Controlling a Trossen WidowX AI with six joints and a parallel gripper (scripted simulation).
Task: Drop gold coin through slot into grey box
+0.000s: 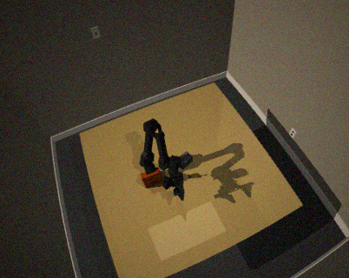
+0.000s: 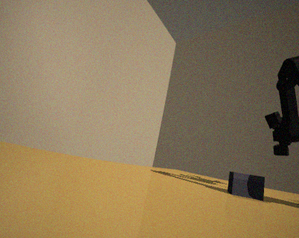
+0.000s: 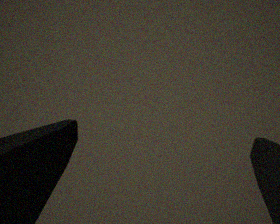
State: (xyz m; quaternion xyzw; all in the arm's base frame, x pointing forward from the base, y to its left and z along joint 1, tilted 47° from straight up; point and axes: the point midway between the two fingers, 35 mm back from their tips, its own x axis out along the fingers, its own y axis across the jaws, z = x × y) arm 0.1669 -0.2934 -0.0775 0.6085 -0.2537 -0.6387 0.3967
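My gripper tip is now 140 mm short of the gold coin, 220 mm to the right of it and 270 mm above it.
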